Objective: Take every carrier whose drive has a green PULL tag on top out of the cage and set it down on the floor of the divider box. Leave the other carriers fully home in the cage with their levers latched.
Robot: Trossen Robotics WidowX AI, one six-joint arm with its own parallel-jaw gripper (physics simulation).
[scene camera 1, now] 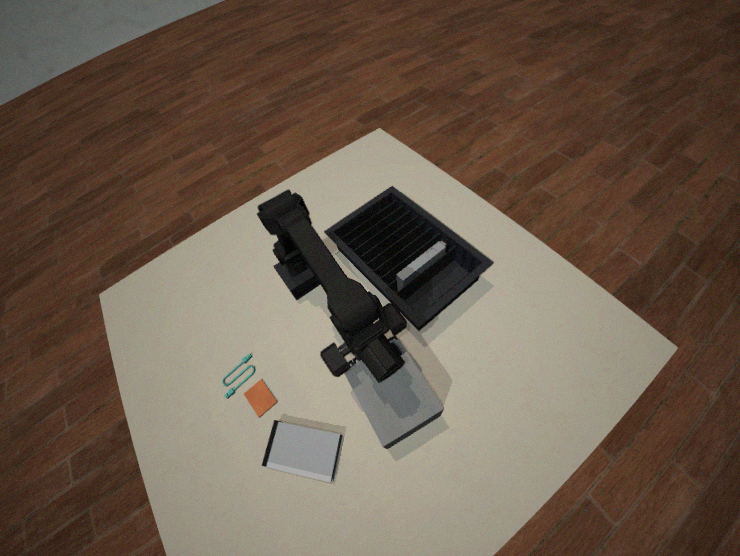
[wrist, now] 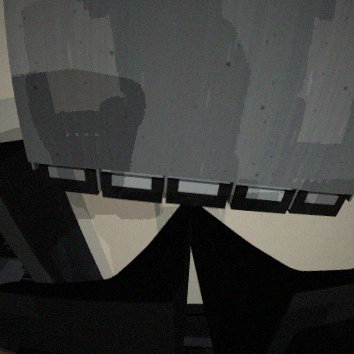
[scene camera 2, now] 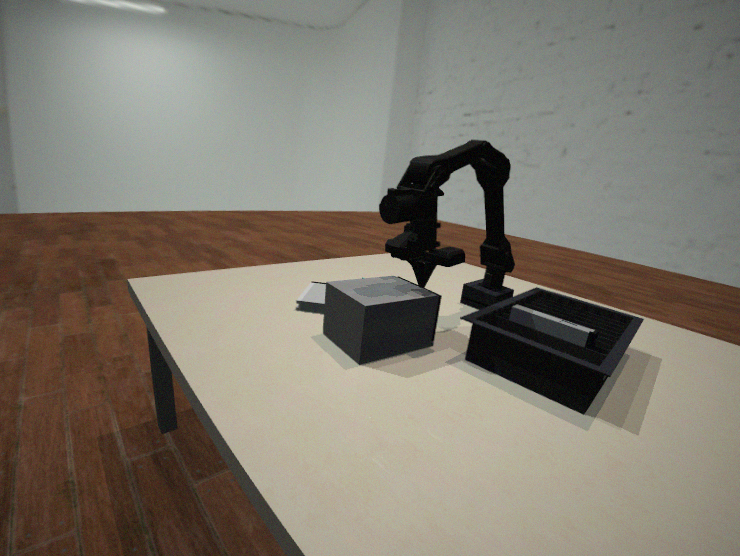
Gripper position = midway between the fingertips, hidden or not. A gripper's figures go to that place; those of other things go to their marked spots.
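Labels:
A grey flat drive (scene camera 1: 312,453) sits 0.83 m from the lens. For my gripper (scene camera 1: 368,347), I find 0.76 m from the lens.

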